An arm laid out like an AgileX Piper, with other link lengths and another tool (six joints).
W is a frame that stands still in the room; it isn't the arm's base.
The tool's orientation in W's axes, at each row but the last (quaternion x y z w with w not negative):
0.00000 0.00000 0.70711 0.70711
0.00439 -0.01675 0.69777 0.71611
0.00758 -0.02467 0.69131 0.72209
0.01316 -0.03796 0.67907 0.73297
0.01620 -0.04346 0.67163 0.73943
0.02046 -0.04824 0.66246 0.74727
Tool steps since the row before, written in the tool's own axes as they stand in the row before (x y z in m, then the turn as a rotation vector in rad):
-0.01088 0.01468 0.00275 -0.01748 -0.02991 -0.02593
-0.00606 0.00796 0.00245 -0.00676 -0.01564 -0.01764
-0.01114 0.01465 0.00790 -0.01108 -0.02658 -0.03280
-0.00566 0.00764 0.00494 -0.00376 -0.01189 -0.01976
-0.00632 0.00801 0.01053 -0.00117 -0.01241 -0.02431
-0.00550 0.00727 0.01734 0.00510 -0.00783 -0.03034
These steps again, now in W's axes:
-0.01468 -0.01088 0.00275 0.02991 -0.01748 -0.02593
-0.00816 -0.00592 0.00213 0.01577 -0.00664 -0.01757
-0.01531 -0.01083 0.00704 0.02690 -0.01075 -0.03265
-0.00822 -0.00539 0.00426 0.01231 -0.00326 -0.01959
-0.00901 -0.00636 0.00967 0.01327 -0.00037 -0.02388
-0.00864 -0.00619 0.01646 0.00973 0.00696 -0.02941

